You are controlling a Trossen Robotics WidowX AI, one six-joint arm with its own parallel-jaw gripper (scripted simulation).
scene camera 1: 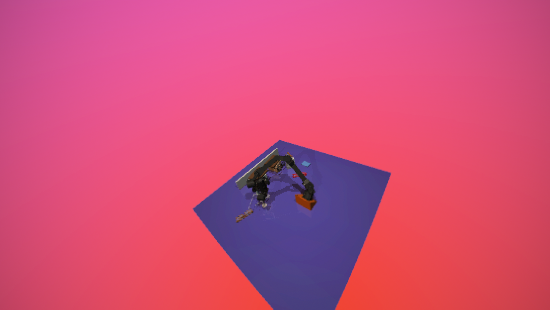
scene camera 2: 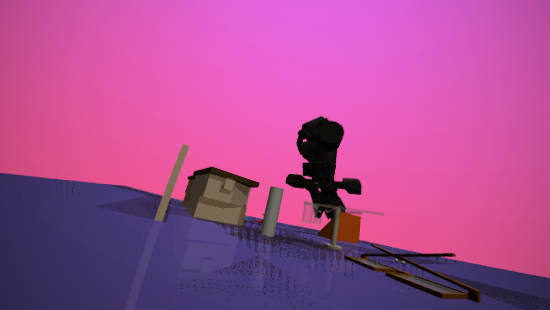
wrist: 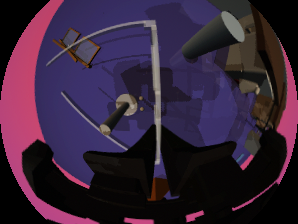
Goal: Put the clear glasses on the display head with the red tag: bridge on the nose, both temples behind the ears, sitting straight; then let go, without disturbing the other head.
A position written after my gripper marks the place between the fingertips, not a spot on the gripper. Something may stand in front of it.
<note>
In view: my gripper (scene camera 2: 317, 217).
My gripper shows as well in the wrist view (wrist: 156, 127).
</note>
